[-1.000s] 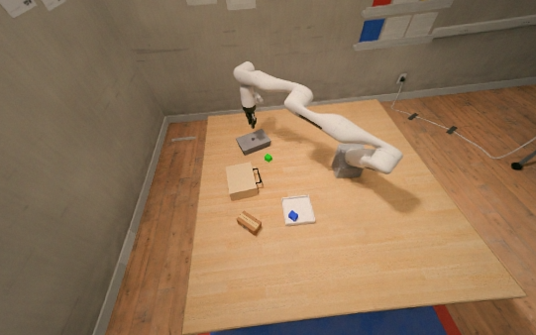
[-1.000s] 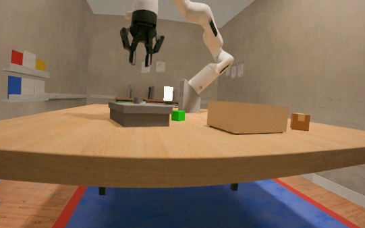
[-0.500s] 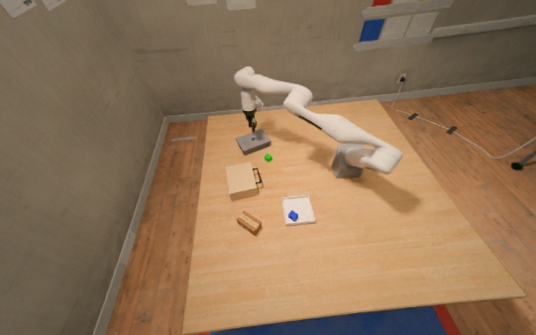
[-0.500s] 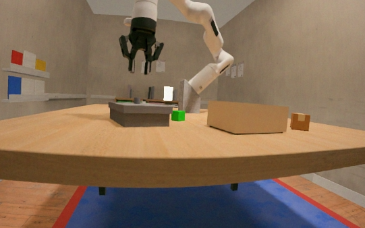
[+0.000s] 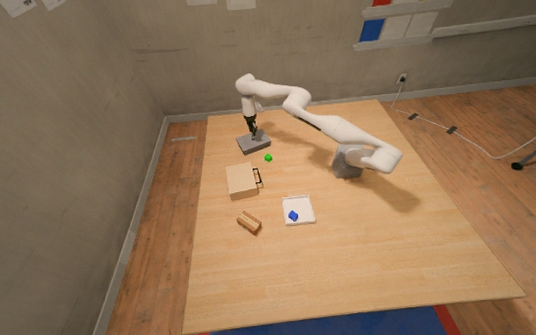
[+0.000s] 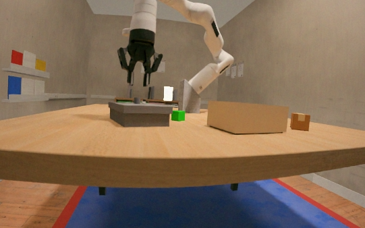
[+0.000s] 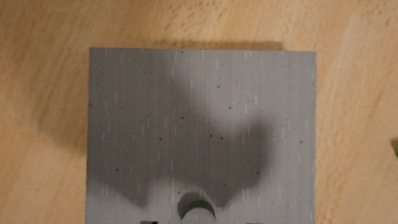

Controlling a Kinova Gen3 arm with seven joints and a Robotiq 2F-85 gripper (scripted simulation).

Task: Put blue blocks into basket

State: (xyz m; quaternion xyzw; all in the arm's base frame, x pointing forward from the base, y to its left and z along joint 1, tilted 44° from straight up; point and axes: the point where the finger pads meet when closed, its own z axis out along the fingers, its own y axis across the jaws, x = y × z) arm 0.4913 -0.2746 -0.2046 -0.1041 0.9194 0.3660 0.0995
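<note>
Right now my hand is 7 cm above the grey lid. Also, from my hand: metal box 9 cm below; green block 7 cm behind, 14 cm to the left, 10 cm below; drawer 9 cm ahead, 29 cm to the left, 9 cm below.
</note>
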